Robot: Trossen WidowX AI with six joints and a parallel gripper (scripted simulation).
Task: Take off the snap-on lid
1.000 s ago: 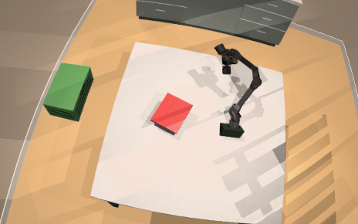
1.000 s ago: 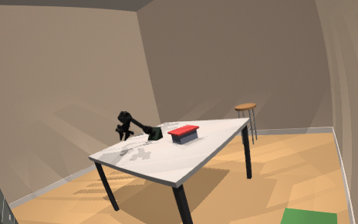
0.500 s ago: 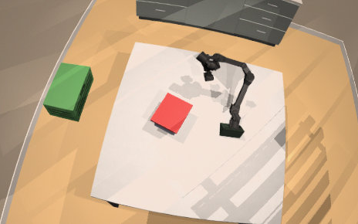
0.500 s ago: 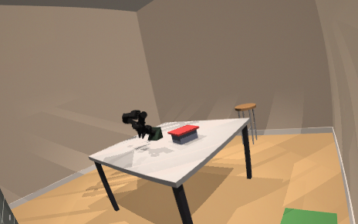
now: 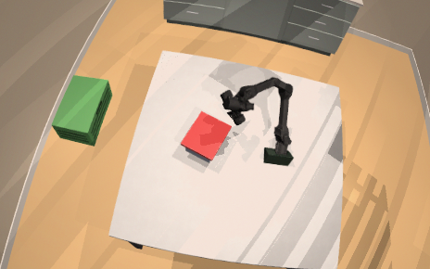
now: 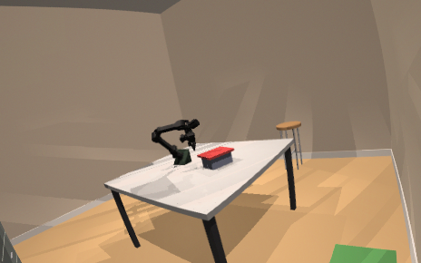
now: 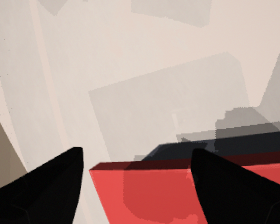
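My gripper tip is now 140 mm to the right of the red lid, 70 mm short of it and 70 mm above it. Also, from my gripper tip: grey storage box: 140 mm to the left, 120 mm below, 70 mm ahead.
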